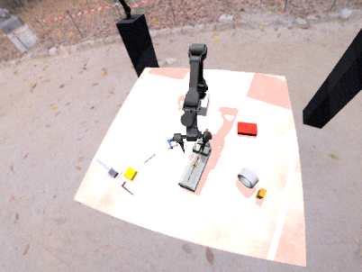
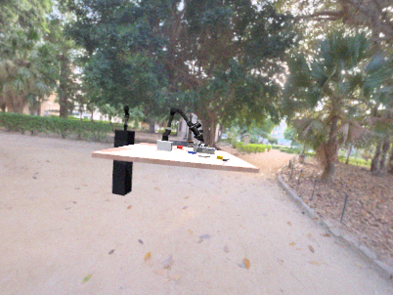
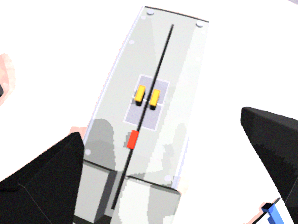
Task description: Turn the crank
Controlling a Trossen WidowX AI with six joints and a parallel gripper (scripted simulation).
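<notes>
Right now the crank handle is 150 mm behind my gripper tip, 20 mm below it and 10 mm to the left of it. Also, from my gripper tip: yellow block 330 mm to the right, 210 mm ahead, 130 mm below; then white tile 320 mm to the right, 130 mm below, 60 mm ahead; then red pointer 60 mm below, 20 mm to the left.
</notes>
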